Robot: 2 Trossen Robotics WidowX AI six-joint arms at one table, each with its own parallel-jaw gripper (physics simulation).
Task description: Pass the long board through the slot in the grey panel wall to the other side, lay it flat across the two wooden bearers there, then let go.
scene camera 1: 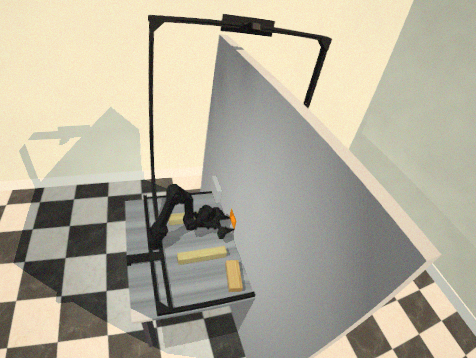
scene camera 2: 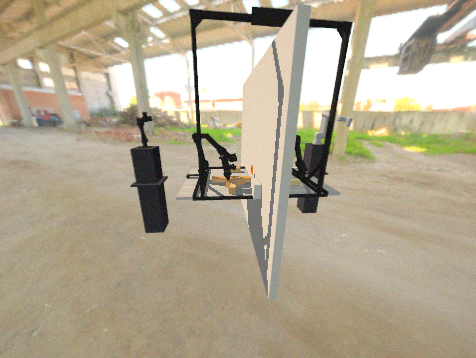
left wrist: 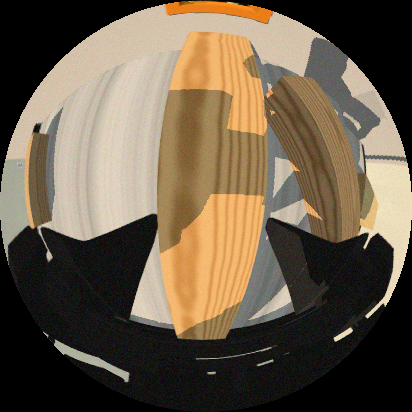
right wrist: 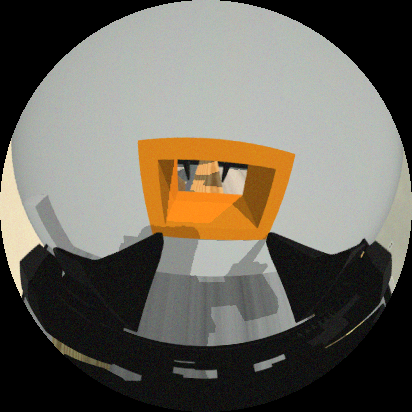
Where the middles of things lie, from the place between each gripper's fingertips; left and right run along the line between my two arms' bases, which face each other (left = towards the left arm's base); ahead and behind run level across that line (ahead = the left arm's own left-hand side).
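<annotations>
Orange-framed slot [right wrist: 205,215]: 3 cm above my right hand, 3 cm to the left of it.
My left hand: 9 cm below the slot, 23 cm to the left of it.
</annotations>
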